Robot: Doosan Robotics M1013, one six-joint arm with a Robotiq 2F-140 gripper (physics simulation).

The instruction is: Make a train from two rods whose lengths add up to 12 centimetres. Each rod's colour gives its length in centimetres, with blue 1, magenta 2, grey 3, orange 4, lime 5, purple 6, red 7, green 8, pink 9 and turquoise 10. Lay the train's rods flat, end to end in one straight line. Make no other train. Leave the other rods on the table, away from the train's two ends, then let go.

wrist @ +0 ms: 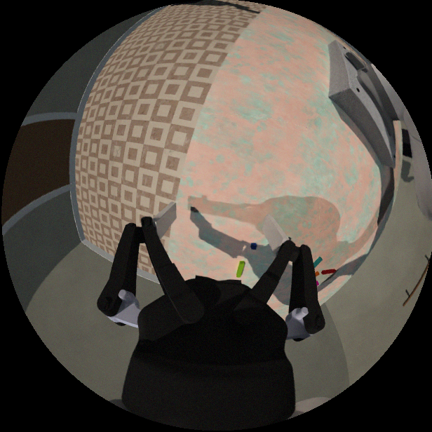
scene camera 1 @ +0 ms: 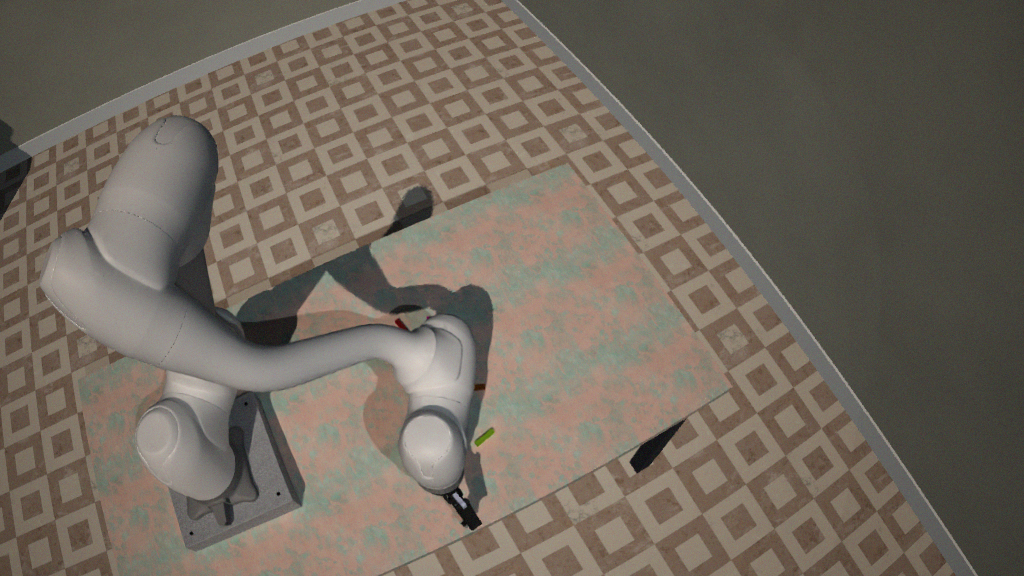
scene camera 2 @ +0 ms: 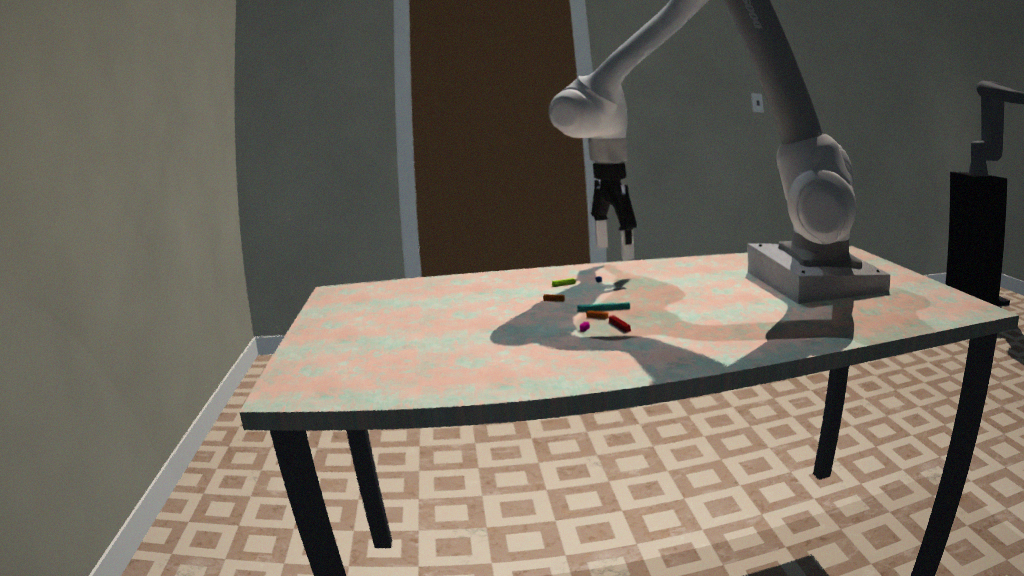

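Pixels of known places: gripper, fingertip midpoint: [scene camera 2: 614,253]; arm's base, origin of the base link: [scene camera 1: 216,473] [scene camera 2: 819,257].
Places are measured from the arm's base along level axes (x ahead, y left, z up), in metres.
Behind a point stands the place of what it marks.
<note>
My gripper [scene camera 1: 469,517] [scene camera 2: 615,247] {x 0.483, y -0.209, z -0.016 m} [wrist: 220,215] is open and empty, high above the table near its far edge. A blue rod [scene camera 2: 598,279] {x 0.533, y -0.106, z -0.050 m} [wrist: 253,246] lies near a lime rod [scene camera 1: 484,437] {x 0.607, y -0.101, z -0.046 m} [scene camera 2: 563,282] {x 0.609, y -0.095, z -0.049 m} [wrist: 240,269]; they are apart. One orange rod [scene camera 1: 479,386] {x 0.642, y 0.016, z -0.045 m} [scene camera 2: 553,298] {x 0.636, y 0.024, z -0.050 m} lies apart from the others. A turquoise rod [scene camera 2: 603,306] {x 0.547, y 0.111, z -0.048 m} [wrist: 318,262] lies close to a second orange rod [scene camera 2: 596,314] {x 0.564, y 0.157, z -0.048 m} [wrist: 317,274], a red rod [scene camera 1: 401,324] {x 0.526, y 0.232, z -0.045 m} [scene camera 2: 620,323] {x 0.529, y 0.228, z -0.046 m} [wrist: 328,271] and a magenta rod [scene camera 2: 585,325] {x 0.590, y 0.224, z -0.047 m} [wrist: 317,283]. The arm hides several rods in scene camera 1.
The rods lie on the pink and green table [scene camera 1: 572,286] {x 0.951, y 0.183, z -0.056 m} [scene camera 2: 401,343] {x 0.903, y 0.244, z -0.055 m} [wrist: 250,150]. The arm's grey base block [scene camera 1: 275,487] {x 0.134, y -0.076, z 0.012 m} [scene camera 2: 844,285] {x 0.003, y 0.156, z -0.028 m} [wrist: 342,75] stands on it. The arm's shadow covers part of the rod area.
</note>
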